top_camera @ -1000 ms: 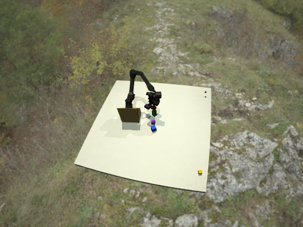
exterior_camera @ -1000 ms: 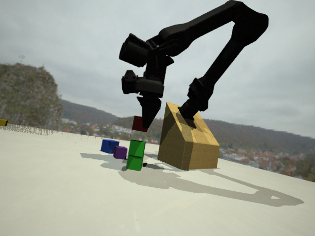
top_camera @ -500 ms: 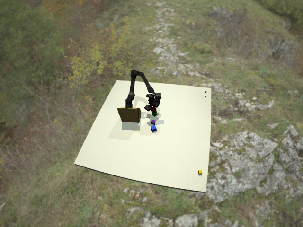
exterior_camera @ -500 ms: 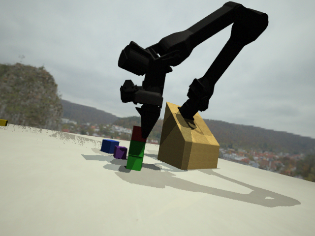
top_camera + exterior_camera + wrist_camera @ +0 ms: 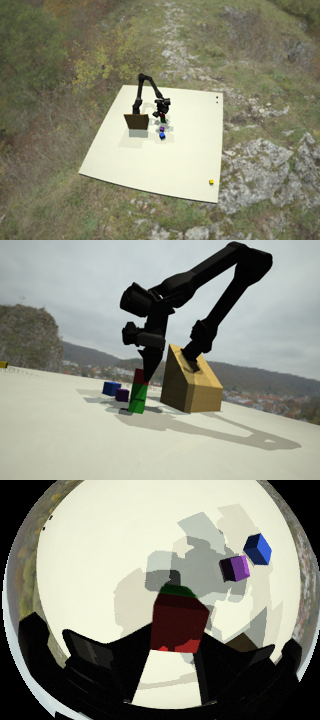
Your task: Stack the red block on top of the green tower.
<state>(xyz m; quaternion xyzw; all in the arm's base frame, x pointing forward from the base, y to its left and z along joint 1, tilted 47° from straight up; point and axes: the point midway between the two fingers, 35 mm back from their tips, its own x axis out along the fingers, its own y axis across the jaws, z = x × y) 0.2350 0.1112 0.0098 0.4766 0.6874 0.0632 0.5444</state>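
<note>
My gripper tip is 10 mm to the left of the red block, 10 mm below it and 10 mm short of it. The rest, counted from my gripper tip: purple block 130 mm to the right, 60 mm below, 10 mm ahead; yellow block 680 mm to the right, 460 mm ahead, 70 mm below; blue block 210 mm to the right, 60 mm below, 20 mm ahead.
</note>
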